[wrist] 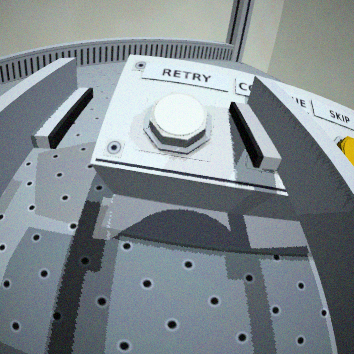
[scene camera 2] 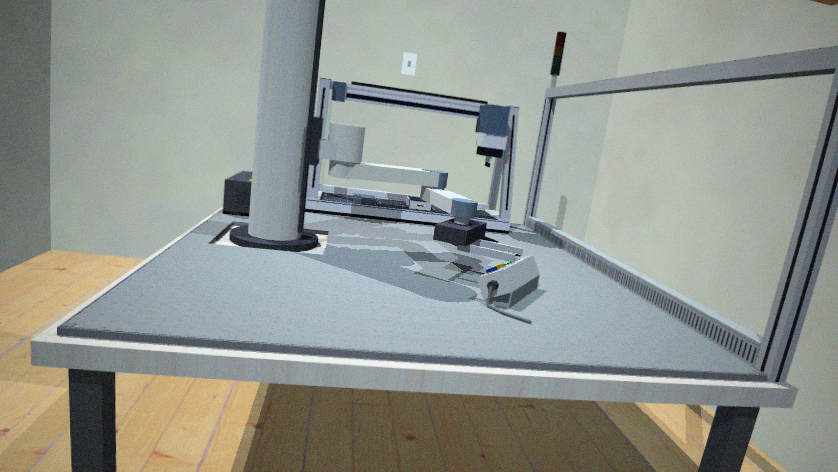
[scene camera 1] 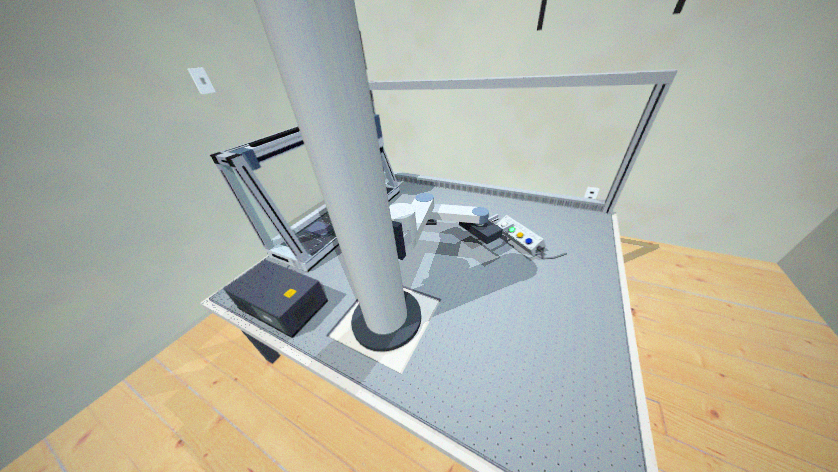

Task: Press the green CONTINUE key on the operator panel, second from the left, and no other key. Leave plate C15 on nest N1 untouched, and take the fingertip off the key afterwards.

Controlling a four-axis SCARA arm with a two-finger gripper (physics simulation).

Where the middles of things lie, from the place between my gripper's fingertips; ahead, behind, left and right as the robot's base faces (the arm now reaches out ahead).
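There's a white RETRY button (wrist: pixel 178 119), and my hand is 1 cm past it and 2 cm above it.
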